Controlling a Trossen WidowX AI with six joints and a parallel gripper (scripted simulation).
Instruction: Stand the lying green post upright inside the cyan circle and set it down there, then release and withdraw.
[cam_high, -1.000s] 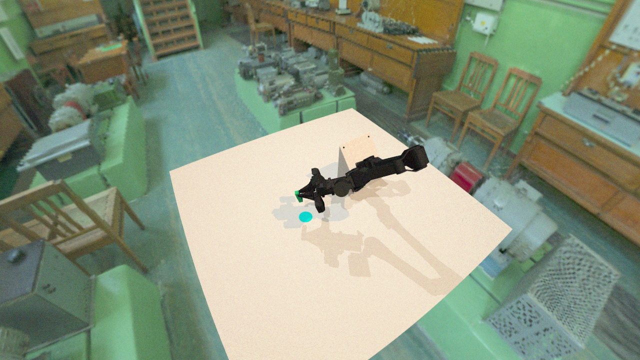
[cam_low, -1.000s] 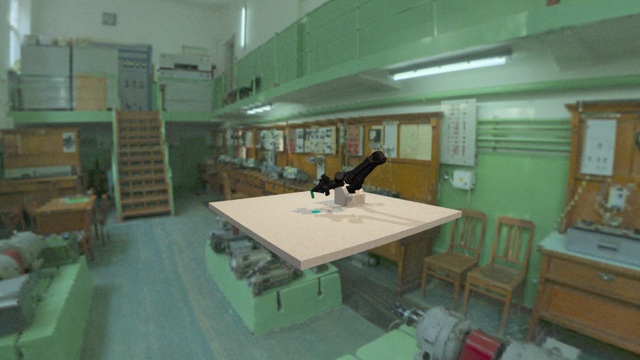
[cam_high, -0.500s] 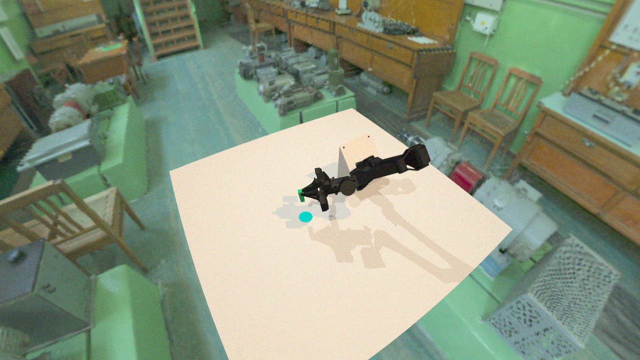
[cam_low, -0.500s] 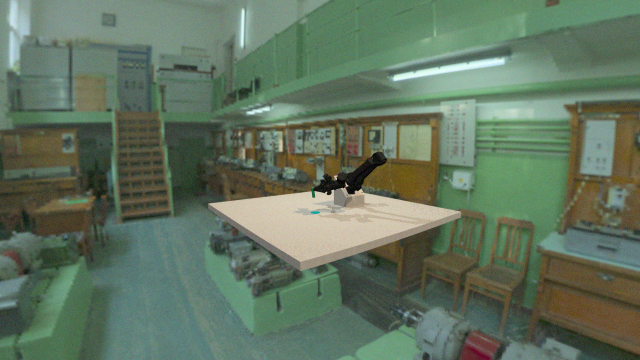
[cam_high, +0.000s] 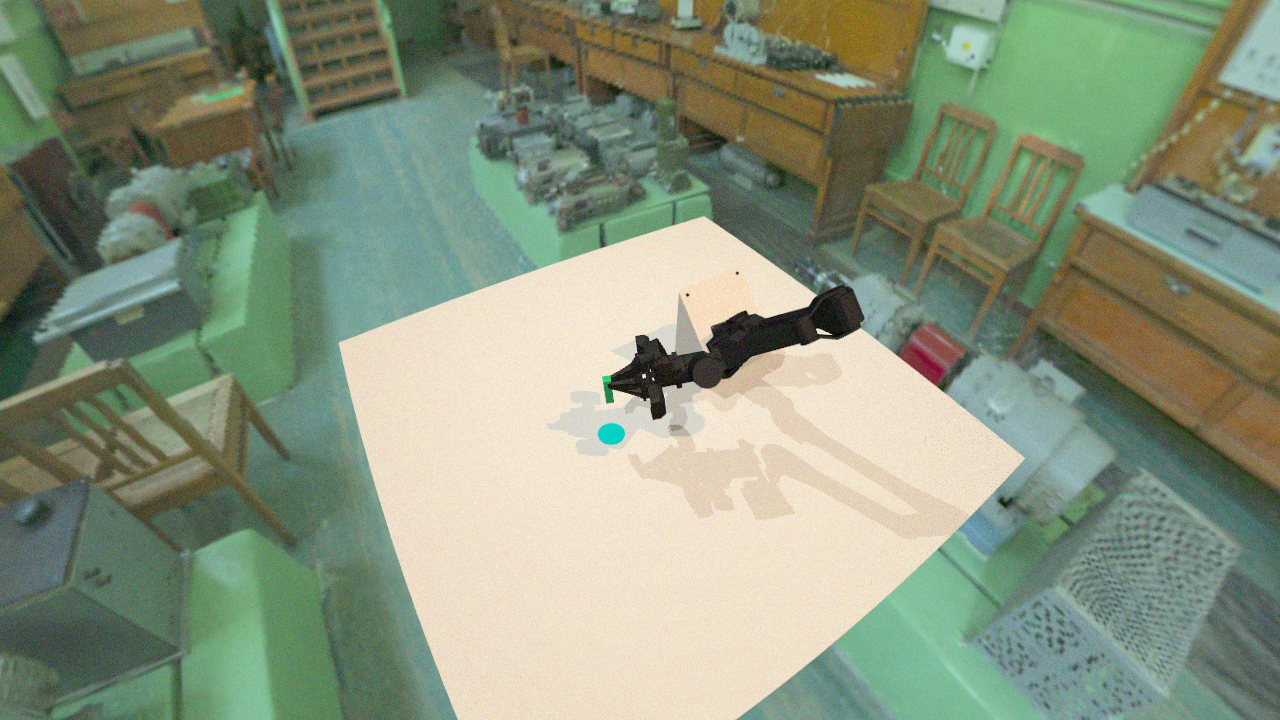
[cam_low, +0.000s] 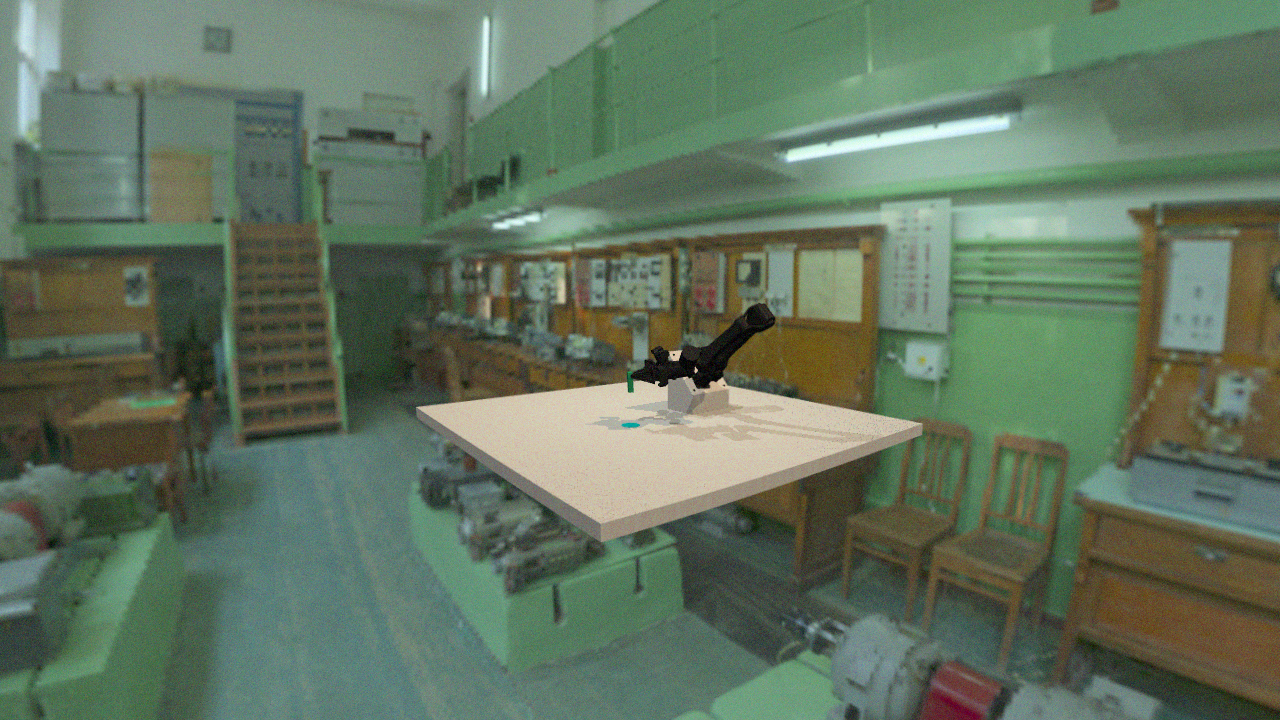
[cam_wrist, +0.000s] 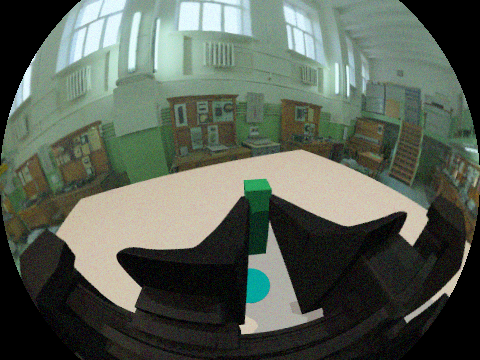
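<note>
The small green post is 20 mm below my gripper tip. From my gripper tip the other things lie so: cyan circle (160 mm below).
</note>
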